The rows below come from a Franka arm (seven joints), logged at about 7 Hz.
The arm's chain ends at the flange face. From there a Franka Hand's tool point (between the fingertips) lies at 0.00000 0.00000 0.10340 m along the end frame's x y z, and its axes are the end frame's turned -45 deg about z.
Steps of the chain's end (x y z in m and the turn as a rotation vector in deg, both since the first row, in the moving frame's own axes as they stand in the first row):
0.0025 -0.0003 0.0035 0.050 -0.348 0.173
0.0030 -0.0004 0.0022 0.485 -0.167 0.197
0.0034 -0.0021 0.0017 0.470 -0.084 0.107
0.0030 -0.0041 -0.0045 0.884 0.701 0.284
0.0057 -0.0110 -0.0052 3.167 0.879 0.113
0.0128 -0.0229 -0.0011 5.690 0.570 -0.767
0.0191 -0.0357 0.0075 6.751 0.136 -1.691
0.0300 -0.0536 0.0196 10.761 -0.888 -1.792
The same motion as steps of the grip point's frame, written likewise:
0.0016 0.0010 0.0035 0.281 -0.211 0.173
0.0028 0.0010 0.0022 0.461 0.225 0.197
0.0044 0.0002 0.0017 0.392 0.273 0.107
0.0070 -0.0010 -0.0045 0.129 1.121 0.284
0.0170 -0.0067 -0.0054 1.618 2.861 0.113
0.0332 -0.0137 -0.0016 3.620 4.426 -0.767
0.0474 -0.0203 0.0068 4.678 4.870 -1.691
0.0714 -0.0317 0.0178 8.237 6.981 -1.792

